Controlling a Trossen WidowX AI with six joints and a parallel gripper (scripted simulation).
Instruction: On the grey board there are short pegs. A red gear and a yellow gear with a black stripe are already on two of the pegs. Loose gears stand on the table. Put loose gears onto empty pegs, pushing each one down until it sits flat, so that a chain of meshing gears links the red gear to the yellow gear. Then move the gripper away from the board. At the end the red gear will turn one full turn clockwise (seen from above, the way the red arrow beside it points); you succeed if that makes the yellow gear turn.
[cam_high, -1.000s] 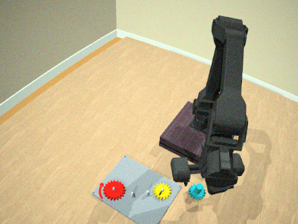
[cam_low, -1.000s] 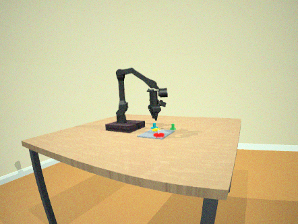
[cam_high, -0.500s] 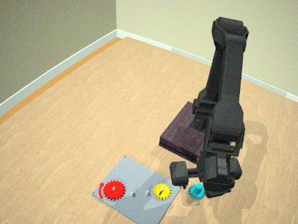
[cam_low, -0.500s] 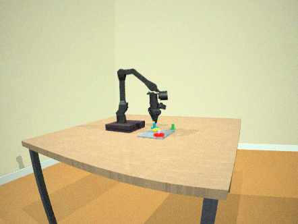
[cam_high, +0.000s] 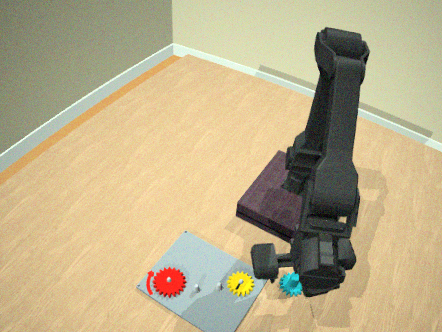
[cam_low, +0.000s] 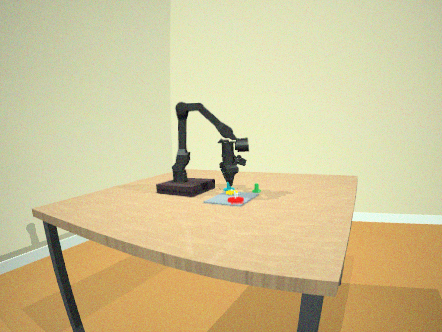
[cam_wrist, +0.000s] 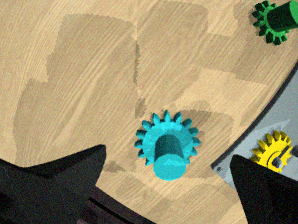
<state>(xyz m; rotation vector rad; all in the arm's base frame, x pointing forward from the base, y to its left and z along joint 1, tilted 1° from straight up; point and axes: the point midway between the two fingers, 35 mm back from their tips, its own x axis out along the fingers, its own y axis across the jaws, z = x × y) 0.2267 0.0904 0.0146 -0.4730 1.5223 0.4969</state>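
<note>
My gripper tip is 1 cm above the teal gear. The rest, counted from my gripper tip: yellow gear: 5 cm ahead, 9 cm to the right, 1 cm below; then green gear: 14 cm ahead, 1 cm below; then red gear: 12 cm ahead, 21 cm to the right, 1 cm below.
</note>
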